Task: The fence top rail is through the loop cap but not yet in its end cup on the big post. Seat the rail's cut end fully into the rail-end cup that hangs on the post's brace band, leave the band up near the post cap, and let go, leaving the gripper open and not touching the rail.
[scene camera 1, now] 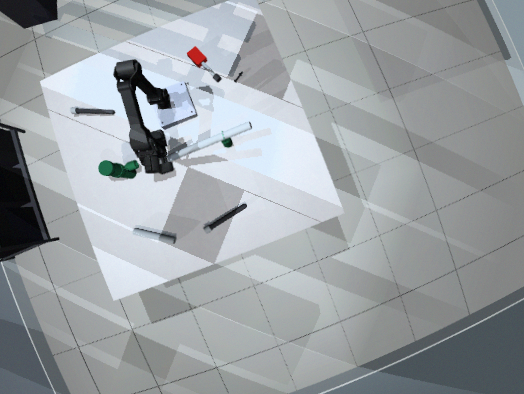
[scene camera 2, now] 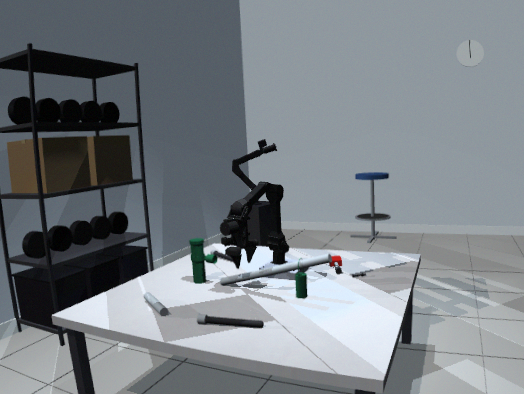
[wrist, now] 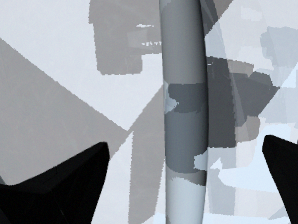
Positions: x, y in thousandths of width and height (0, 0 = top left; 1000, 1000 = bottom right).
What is the gripper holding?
Nothing.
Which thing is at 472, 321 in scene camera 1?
A grey top rail.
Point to a grey top rail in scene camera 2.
486, 697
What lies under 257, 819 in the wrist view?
The gripper.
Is the gripper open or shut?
Open.
